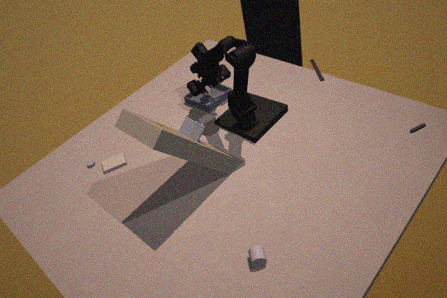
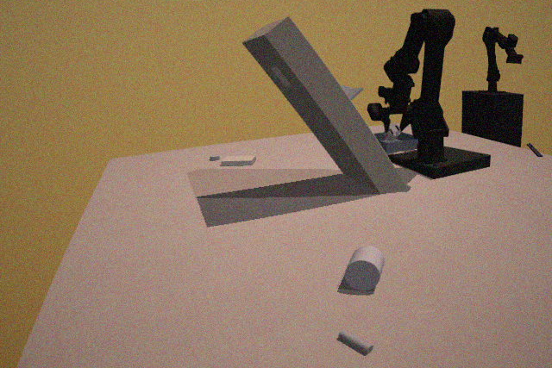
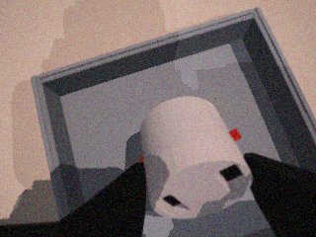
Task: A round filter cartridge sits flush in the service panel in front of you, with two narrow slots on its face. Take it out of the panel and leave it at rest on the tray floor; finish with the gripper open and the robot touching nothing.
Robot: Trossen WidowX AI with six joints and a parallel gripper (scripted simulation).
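Right now my gripper tip is right at the white round filter cartridge. Round my gripper tip: pale block (500 mm ahead, 40 mm below, 10 mm to the right); then small blue-grey plate (310 mm to the left, 290 mm ahead, 130 mm above); then blue-grey square tray (40 mm below, 10 mm to the right).
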